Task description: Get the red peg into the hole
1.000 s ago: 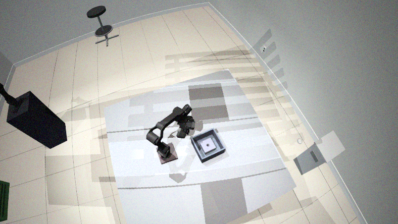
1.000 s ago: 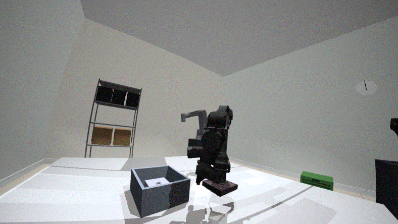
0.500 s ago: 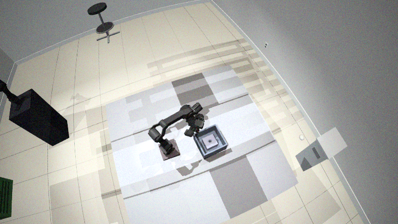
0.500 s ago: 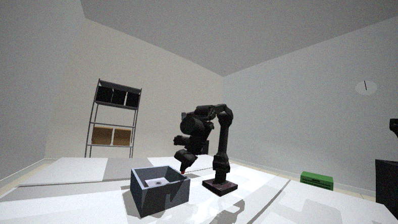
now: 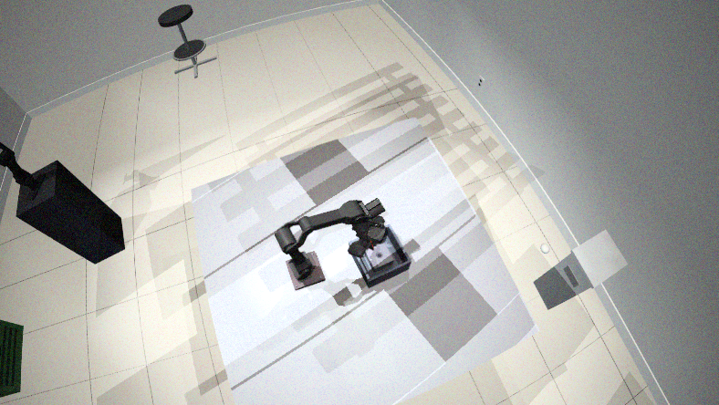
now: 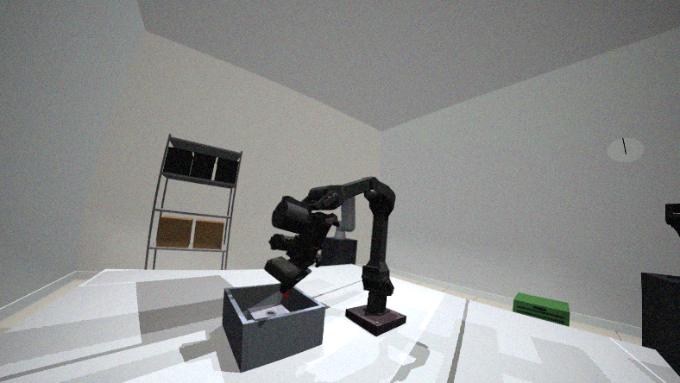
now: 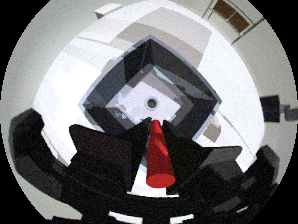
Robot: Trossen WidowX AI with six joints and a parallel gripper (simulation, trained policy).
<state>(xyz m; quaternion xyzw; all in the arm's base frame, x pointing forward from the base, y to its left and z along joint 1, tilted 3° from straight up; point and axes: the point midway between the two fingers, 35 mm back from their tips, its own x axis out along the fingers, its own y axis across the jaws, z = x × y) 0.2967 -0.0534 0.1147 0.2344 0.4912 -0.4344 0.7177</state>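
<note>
Now: the red peg 3 cm above my gripper tip, 1 cm to the left of it and 1 cm behind it. Also, from my gripper tip: grey box (9 cm below, 2 cm to the right, 2 cm ahead).
</note>
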